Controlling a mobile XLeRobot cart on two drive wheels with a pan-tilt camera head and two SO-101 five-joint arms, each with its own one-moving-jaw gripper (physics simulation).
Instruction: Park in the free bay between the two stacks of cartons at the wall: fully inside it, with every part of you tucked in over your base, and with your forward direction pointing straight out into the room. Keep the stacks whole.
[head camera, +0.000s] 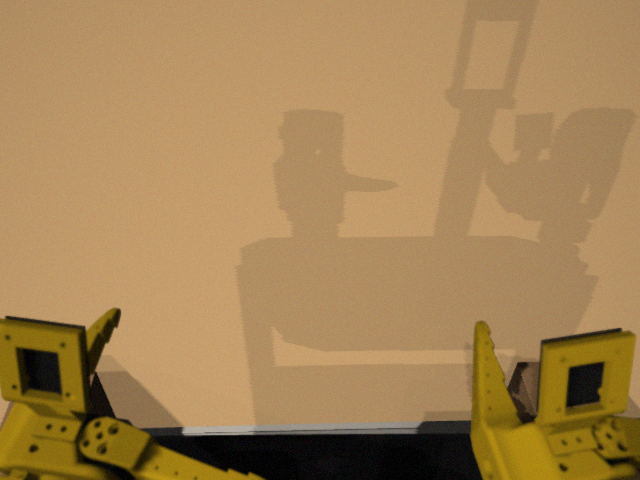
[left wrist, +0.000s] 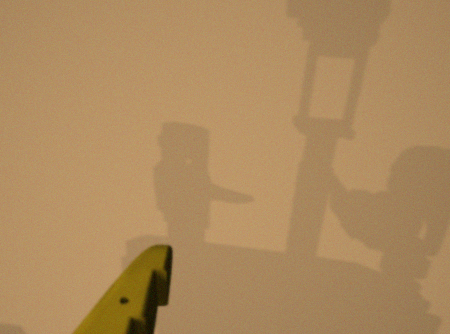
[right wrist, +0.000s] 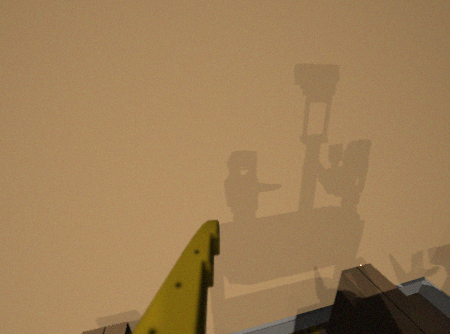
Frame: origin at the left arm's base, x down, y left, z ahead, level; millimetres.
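Seen in the pictures: left hand, tool point: (head camera: 485, 328) (left wrist: 170, 267); right hand, tool point: (head camera: 118, 316) (right wrist: 219, 232).
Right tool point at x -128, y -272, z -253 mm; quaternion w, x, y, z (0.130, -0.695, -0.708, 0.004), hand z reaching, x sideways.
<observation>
Offsets run from my right tool point to a thing's top centre.
Parts of the two carton stacks show low in the head camera: a dark sliver of the picture-left stack {dx +543, dy -296, dz -211 mm} (head camera: 100, 403) (right wrist: 105, 330) and a brown top piece of the picture-right stack {dx +543, dy +527, dz -226 mm} (head camera: 524, 382) (right wrist: 367, 295). My black base (head camera: 320, 454) lies between them with its edge close to the wall ahead, so my camera faces the wall. The bay floor and its yellow lines are hidden. My left gripper (head camera: 485, 382) (left wrist: 145, 290) is open, at the picture right beside that stack's top. My right gripper (head camera: 103, 338) (right wrist: 192, 280) is open, at the picture left. Both arms reach forward; whether they overhang the base is unclear.
The tan wall (head camera: 155, 180) (left wrist: 75, 125) (right wrist: 125, 125) fills most of each view and carries my own shadow. A strip of grey skirting board (head camera: 299, 428) (right wrist: 280, 325) shows just past the base edge. More skirting shows at the lower right of the right wrist view.
</observation>
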